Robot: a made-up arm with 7 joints.
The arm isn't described. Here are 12 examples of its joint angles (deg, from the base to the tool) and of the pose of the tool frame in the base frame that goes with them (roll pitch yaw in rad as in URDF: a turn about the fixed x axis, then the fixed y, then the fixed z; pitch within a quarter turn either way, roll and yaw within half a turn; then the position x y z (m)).
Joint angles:
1: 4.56 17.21 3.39 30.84 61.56 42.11 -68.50
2: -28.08 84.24 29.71 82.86 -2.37 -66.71 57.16
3: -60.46 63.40 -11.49 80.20 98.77 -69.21 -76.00
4: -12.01 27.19 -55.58 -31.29 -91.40 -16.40 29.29
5: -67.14 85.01 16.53 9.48 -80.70 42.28 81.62
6: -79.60 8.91 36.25 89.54 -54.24 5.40 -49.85
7: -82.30 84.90 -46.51 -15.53 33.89 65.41 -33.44
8: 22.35 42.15 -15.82 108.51 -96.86 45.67 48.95
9: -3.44 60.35 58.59 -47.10 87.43 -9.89 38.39
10: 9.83 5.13 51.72 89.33 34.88 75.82 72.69
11: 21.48 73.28 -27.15 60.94 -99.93 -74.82 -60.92
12: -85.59 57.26 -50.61 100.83 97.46 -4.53 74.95
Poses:
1: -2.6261 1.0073 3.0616 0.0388 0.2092 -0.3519
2: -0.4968 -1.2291 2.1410 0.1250 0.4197 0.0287
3: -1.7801 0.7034 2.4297 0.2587 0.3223 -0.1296
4: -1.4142 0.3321 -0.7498 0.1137 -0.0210 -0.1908
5: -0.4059 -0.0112 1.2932 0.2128 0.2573 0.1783
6: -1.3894 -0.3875 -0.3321 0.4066 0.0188 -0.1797
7: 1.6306 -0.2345 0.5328 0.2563 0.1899 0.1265
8: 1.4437 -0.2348 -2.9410 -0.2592 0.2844 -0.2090
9: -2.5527 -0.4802 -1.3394 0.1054 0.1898 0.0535
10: -3.0950 -0.2425 2.1602 -0.2122 0.0724 -0.3265
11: 0.7084 0.3273 -0.1017 -0.0070 0.4185 -0.0981
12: 2.9274 -0.0633 -0.4069 0.3143 0.3479 -0.0286
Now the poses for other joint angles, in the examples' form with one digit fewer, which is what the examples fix.
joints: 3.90 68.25 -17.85 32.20 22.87 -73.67 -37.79
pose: 0.427 0.916 -1.720 0.092 0.275 -0.202
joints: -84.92 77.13 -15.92 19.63 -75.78 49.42 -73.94
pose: -0.036 -0.009 -1.424 0.294 0.226 0.135
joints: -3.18 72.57 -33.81 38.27 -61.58 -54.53 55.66
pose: 0.314 -0.404 1.003 0.136 0.341 -0.167
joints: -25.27 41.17 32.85 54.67 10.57 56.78 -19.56
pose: 1.135 1.242 1.634 0.134 0.338 -0.265
